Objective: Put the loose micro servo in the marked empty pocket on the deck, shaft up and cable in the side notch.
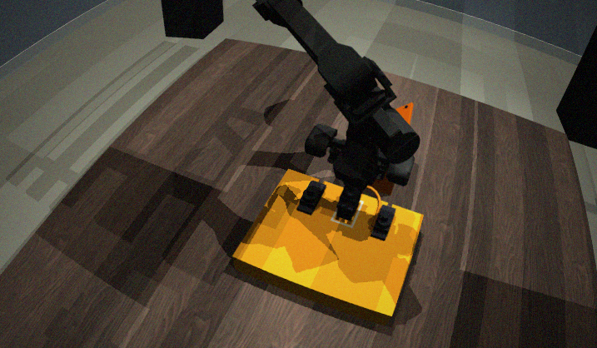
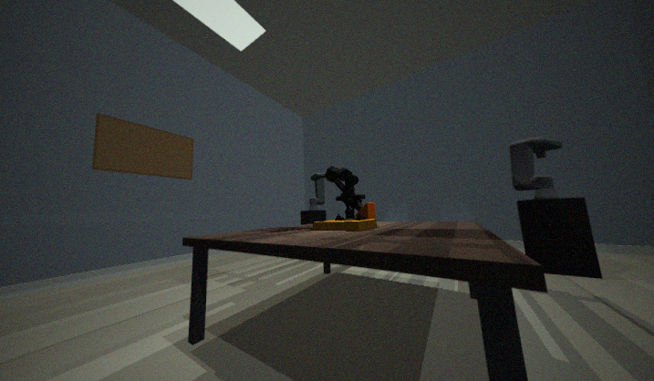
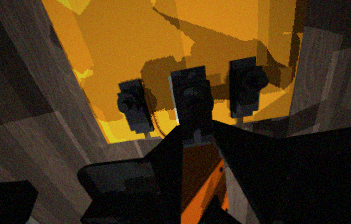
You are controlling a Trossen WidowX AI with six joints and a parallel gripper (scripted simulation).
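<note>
My gripper tip is 120 mm short of the yellow deck, 20 mm to the left of it and 80 mm above it.
</note>
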